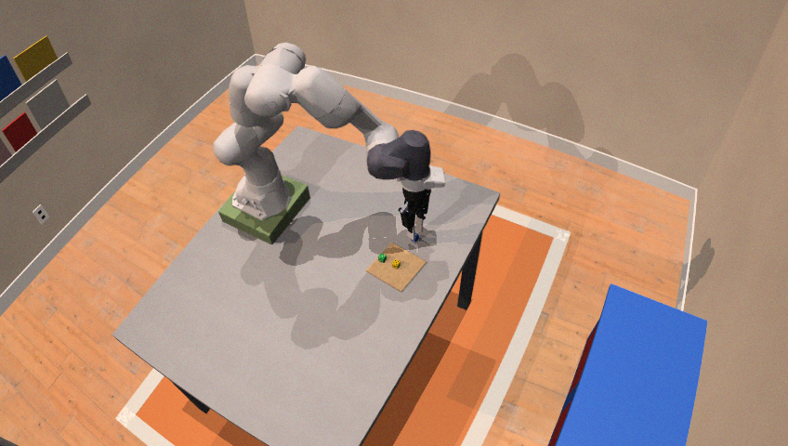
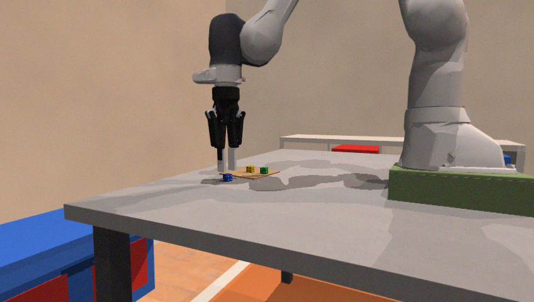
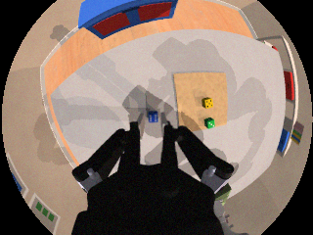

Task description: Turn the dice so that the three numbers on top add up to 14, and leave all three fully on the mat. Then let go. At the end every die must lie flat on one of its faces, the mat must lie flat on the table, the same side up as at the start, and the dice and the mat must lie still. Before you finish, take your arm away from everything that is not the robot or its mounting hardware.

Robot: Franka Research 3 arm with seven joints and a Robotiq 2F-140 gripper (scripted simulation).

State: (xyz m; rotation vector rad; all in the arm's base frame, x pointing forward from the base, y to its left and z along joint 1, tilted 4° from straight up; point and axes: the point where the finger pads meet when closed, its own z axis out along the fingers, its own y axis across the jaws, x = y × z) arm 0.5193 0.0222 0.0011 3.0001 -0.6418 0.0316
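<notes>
Right now the blue die is 5 cm below my hand. Also, from my hand: tan mat (13 cm to the right, 6 cm below, 3 cm behind); yellow die (13 cm to the right, 5 cm below, 3 cm behind); green die (12 cm to the right, 8 cm behind, 5 cm below).
</notes>
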